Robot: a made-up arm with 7 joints. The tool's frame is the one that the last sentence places. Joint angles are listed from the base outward.
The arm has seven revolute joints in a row. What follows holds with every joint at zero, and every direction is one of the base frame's. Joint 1 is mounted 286.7 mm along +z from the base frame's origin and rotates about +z. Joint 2 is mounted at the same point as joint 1 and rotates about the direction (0, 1, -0.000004). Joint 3 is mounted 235 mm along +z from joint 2 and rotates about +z. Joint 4 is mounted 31.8 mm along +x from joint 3 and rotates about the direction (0, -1, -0.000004). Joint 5 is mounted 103.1 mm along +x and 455.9 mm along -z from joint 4 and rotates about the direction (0, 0.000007, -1). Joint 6 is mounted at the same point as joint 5 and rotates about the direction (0, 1, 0.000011). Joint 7 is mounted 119.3 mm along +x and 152.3 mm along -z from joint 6 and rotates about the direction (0, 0.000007, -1). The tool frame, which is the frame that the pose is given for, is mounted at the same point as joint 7; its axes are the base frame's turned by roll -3.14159, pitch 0 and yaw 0 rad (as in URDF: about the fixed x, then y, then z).
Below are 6 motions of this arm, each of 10 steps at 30 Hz.
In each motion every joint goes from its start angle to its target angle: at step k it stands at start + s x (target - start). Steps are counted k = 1, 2, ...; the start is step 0. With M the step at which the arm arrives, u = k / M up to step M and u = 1 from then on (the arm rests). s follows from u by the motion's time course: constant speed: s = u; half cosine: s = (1 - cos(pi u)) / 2; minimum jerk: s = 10 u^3 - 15 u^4 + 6 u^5.
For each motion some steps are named. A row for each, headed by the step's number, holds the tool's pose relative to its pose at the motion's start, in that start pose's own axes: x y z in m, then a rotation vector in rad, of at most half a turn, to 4 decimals.
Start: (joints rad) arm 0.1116 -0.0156 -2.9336 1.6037 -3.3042 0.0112 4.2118
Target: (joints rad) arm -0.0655 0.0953 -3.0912 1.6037 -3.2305 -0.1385 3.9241
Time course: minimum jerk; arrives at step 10
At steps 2, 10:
2: 0.0110 0.0051 -0.0029 -0.0146 0.0149 -0.0143
10: 0.1771 0.0776 -0.0817 -0.2710 0.2243 -0.2223

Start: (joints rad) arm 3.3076 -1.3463 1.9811 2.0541 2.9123 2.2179 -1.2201
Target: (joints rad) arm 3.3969 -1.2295 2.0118 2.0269 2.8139 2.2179 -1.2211
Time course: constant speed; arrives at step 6
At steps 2, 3, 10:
2: 0.0084 -0.0067 0.0258 0.0294 -0.0161 -0.0012
3: 0.0124 -0.0105 0.0387 0.0442 -0.0241 -0.0018
10: 0.0236 -0.0230 0.0768 0.0892 -0.0477 -0.0033

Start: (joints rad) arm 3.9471 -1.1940 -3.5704 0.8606 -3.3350 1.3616 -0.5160
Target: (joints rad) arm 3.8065 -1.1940 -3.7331 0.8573 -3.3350 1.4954 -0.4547
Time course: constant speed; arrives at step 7
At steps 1, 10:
1: 0.0111 -0.0152 -0.0041 0.0340 0.0093 0.0051
10: 0.0766 -0.1022 -0.0460 0.2309 0.0648 0.0209

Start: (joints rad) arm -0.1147 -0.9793 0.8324 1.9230 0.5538 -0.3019 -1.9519
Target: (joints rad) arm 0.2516 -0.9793 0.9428 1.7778 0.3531 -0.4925 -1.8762
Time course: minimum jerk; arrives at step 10
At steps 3, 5, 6, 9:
3: 0.0064 0.0153 -0.0101 -0.0335 0.0213 0.0393
5: 0.0192 0.0487 -0.0336 -0.1069 0.0689 0.1207
6: 0.0258 0.0680 -0.0481 -0.1492 0.0965 0.1652
9: 0.0355 0.1020 -0.0757 -0.2252 0.1459 0.2409

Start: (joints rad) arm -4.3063 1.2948 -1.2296 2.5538 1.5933 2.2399 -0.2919
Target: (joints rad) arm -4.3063 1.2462 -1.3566 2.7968 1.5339 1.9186 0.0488
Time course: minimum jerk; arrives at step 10
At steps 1, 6, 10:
1: 0.0003 -0.0008 -0.0006 -0.0033 0.0028 0.0019
6: 0.0190 -0.0687 -0.0484 -0.2271 0.2523 0.1347
10: 0.0236 -0.1059 -0.0678 -0.3078 0.3857 0.1835

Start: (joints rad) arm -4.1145 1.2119 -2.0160 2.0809 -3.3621 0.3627 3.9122
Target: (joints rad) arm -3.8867 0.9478 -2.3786 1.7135 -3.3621 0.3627 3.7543
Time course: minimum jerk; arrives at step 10
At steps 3, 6, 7, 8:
3: 0.0061 0.0617 -0.0181 -0.0855 -0.0044 -0.0192
6: -0.0031 0.2441 -0.1103 -0.3586 -0.0553 -0.0414
7: -0.0151 0.2913 -0.1466 -0.4379 -0.0815 -0.0370
8: -0.0258 0.3209 -0.1733 -0.4910 -0.1023 -0.0312

